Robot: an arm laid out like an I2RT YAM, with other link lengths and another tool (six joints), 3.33 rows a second.
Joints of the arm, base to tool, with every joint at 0 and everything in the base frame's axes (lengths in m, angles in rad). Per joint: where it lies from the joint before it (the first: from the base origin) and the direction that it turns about. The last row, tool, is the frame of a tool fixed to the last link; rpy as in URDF.
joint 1: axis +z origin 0 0 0.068
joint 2: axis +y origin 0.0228 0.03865 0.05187
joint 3: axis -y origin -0.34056 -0.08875 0
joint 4: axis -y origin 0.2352 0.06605 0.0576
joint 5: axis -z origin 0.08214 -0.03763 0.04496
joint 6: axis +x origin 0.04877 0 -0.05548
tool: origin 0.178 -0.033 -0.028 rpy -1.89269 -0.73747 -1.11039
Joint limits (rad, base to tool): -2.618..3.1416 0..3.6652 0..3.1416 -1.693..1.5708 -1.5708..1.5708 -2.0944..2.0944
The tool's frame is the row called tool.
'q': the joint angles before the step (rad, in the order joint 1, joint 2, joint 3, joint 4, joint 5, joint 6). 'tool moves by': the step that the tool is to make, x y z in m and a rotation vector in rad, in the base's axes. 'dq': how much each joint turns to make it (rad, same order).
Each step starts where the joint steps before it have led.
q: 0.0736, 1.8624, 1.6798, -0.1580, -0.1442, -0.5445
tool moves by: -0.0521, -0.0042, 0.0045, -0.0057, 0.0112, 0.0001
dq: 0.0001, -0.1534, -0.1670, 0.0014, 0.0016, -0.0046
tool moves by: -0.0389, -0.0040, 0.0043, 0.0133, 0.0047, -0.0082
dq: -0.0016, -0.1134, -0.1043, -0.0107, 0.0015, 0.0152
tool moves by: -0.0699, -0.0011, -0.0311, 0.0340, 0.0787, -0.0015
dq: 0.0017, -0.1766, -0.2010, -0.0460, -0.0121, 0.0383
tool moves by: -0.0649, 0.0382, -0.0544, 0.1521, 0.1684, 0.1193
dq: -0.0002, -0.1058, -0.1446, -0.0965, -0.1828, 0.0906
